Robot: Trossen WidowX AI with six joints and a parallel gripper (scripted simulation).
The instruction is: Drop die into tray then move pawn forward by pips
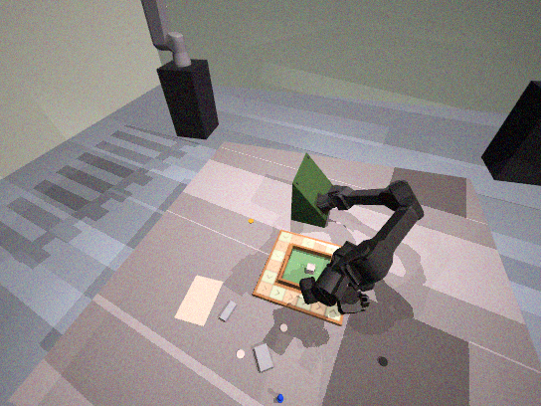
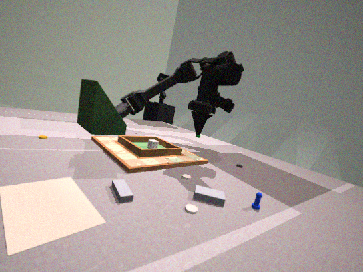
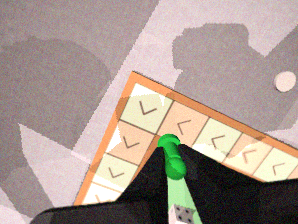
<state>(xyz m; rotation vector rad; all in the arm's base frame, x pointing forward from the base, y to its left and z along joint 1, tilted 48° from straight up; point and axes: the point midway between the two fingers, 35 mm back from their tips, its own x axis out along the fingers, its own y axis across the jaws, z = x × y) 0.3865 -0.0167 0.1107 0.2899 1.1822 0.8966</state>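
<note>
My gripper tip is 12 cm past the white die, 7 cm to the left of it and 7 cm above it. Round my gripper tip: dice tray: 12 cm behind, 9 cm below, 8 cm to the right; green pawn: 1 cm above; dark disc: 16 cm to the left, 10 cm ahead, 9 cm below.
</note>
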